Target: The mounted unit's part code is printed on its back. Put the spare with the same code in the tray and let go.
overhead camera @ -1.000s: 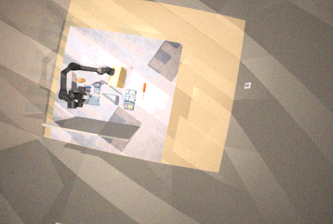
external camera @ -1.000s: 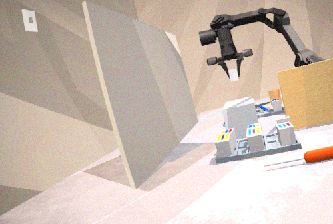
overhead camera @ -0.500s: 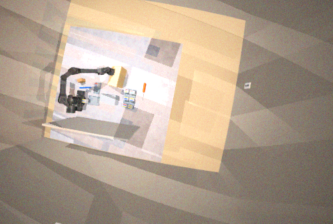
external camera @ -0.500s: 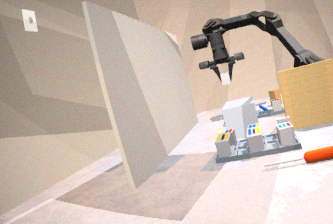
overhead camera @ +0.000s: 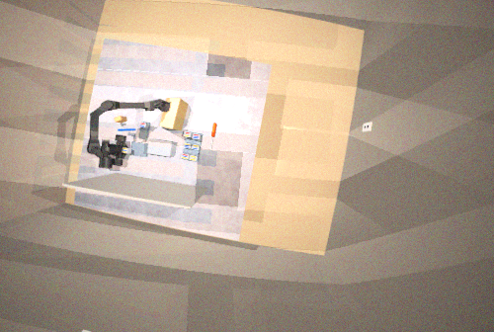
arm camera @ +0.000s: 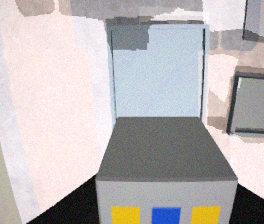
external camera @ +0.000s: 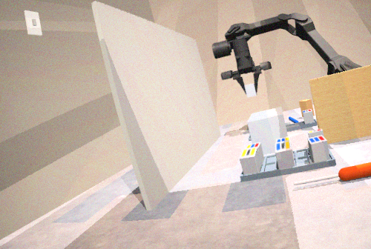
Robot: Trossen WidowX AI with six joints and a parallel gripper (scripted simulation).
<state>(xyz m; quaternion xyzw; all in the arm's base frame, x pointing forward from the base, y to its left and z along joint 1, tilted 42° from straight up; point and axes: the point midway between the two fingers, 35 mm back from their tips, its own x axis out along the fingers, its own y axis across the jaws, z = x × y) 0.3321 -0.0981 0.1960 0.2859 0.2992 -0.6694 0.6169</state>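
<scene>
The pale blue tray is 160 mm below my gripper tip. From my gripper tip the other things lie so: tall pale panel: 200 mm ahead, 190 mm to the left, 70 mm above; grey mounted unit: 200 mm to the left, 110 mm below, 40 mm behind.
</scene>
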